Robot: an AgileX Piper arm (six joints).
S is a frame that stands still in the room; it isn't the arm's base.
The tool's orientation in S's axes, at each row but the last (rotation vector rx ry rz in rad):
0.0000 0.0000 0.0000
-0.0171 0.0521 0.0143
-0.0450 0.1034 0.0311
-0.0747 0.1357 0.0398
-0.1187 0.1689 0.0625
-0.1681 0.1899 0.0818
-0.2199 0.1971 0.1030
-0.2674 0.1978 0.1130
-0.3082 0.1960 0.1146
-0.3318 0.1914 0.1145
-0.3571 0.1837 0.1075
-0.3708 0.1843 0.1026
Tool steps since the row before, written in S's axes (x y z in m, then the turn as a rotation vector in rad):
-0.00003 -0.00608 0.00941 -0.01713 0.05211 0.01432
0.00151 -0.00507 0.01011 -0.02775 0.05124 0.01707
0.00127 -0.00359 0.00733 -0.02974 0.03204 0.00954
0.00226 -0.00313 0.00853 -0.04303 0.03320 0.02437
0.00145 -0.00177 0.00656 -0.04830 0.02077 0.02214
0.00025 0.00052 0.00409 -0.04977 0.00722 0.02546
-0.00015 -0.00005 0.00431 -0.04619 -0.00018 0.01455
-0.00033 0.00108 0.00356 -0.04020 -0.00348 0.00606
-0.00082 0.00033 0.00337 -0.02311 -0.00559 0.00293
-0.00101 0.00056 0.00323 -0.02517 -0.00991 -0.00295
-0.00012 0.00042 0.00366 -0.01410 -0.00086 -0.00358
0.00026 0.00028 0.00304 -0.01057 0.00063 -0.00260
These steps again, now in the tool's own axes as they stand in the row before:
-0.00003 -0.00608 0.00941 -0.01713 0.05211 0.01432
0.00091 -0.00526 0.01008 -0.02789 0.05135 0.01650
0.00040 -0.00394 0.00725 -0.02964 0.03257 0.00792
0.00096 -0.00383 0.00849 -0.04478 0.03326 0.02089
0.00021 -0.00260 0.00644 -0.05023 0.02157 0.01631
-0.00052 -0.00016 0.00409 -0.05320 0.00787 0.01690
-0.00103 -0.00092 0.00408 -0.04806 0.00250 0.00544
-0.00097 0.00019 0.00360 -0.04073 0.00065 -0.00241
-0.00148 -0.00055 0.00311 -0.02359 -0.00287 -0.00302
-0.00160 -0.00034 0.00301 -0.02474 -0.00479 -0.01026
-0.00081 -0.00083 0.00350 -0.01314 0.00233 -0.00585
-0.00033 -0.00084 0.00293 -0.00978 0.00290 -0.00384

